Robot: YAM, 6 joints.
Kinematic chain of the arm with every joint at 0, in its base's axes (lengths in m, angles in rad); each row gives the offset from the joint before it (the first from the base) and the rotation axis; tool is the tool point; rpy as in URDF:
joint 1: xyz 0 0 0.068 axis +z
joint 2: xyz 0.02 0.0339 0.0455 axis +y
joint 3: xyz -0.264 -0.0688 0 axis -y
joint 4: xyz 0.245 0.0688 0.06 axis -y
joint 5: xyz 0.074 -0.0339 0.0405 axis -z
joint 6: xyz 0.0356 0 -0.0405 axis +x
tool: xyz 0 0 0 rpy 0 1.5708 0
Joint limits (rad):
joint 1: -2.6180..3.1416
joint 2: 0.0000..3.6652
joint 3: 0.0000..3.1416
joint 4: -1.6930..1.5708
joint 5: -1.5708..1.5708
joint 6: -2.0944..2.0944
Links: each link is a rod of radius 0.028 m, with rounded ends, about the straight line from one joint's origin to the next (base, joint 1, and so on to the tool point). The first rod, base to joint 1, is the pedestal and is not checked.
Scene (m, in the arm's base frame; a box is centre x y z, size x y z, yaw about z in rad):
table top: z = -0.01
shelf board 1: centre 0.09 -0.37 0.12 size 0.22 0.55 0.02 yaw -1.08
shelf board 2: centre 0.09 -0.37 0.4 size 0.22 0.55 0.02 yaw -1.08
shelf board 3: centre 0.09 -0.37 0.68 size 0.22 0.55 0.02 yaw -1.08
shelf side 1: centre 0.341 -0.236 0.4 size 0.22 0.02 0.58 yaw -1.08
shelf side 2: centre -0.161 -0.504 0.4 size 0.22 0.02 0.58 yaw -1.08
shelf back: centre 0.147 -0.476 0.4 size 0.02 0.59 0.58 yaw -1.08
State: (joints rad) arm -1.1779 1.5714 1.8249 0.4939 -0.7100 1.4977
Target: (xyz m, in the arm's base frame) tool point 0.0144 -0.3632 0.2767
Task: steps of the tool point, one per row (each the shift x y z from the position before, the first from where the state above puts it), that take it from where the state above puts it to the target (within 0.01 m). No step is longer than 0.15 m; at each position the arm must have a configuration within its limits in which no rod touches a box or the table.
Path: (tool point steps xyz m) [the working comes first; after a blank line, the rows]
Joints at the target: -1.5967 1.5888 1.0477 0.2792 -0.7323 1.4977
Straight joint move there: touches shelf board 2.

1: -0.0365 0.0621 0.0074
2: -0.0299 0.0621 -0.0074
3: -0.0411 -0.0508 -0.0875
4: -0.0572 -0.0148 -0.0988
5: -0.0505 0.0244 -0.1027
6: 0.0148 -0.0532 0.0114
7: 0.0285 -0.0561 0.0002
8: 0.0437 -0.0535 -0.0116

